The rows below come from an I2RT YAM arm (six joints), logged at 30 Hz.
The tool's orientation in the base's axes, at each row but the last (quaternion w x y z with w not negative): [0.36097, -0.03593, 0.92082, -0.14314]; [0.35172, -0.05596, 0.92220, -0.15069]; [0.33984, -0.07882, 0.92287, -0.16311]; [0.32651, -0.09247, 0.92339, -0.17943]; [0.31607, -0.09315, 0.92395, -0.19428]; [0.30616, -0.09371, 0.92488, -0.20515]
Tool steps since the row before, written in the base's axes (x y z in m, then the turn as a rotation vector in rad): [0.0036, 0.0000, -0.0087, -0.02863, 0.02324, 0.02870]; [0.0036, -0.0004, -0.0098, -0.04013, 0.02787, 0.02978]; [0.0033, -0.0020, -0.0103, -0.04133, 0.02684, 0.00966]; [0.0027, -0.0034, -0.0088, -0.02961, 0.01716, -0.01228]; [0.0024, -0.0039, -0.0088, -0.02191, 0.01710, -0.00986]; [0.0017, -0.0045, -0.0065, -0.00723, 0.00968, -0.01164]
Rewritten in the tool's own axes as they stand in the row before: [0.0030, 0.0027, 0.0085, -0.00163, 0.01285, -0.04490]; [0.0036, 0.0027, 0.0094, 0.00530, 0.01687, -0.05442]; [0.0042, 0.0017, 0.0100, 0.01858, 0.02308, -0.04054]; [0.0039, 0.0002, 0.0090, 0.02485, 0.02216, -0.01462]; [0.0041, 0.0000, 0.0090, 0.01751, 0.02071, -0.01158]; [0.0034, -0.0013, 0.0072, 0.00900, 0.01413, 0.00099]
